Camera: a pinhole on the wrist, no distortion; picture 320 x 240 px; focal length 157.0 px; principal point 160.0 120.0 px. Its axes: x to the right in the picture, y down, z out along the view. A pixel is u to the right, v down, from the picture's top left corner.
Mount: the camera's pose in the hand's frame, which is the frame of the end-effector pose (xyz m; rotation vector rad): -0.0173 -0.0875 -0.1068 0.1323 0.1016 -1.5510
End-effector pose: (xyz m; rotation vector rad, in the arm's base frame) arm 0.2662 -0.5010 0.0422 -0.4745 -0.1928 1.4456
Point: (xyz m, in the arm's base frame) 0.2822 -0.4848 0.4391
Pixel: 168.3 113.9
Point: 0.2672 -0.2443 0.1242
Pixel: outside the picture
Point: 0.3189 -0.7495 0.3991
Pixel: 187.3 7.4
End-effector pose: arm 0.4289 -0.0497 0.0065 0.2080 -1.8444 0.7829
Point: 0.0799 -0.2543 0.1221
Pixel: 119.5 199.2
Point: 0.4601 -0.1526 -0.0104
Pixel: 135.6 88.3
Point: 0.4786 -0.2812 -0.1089
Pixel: 178.5 22.0
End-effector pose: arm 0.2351 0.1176 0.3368 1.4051 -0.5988 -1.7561
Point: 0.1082 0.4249 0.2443
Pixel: outside the picture
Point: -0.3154 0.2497 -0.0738
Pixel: 266.7 173.3
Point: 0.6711 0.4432 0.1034
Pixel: behind the camera
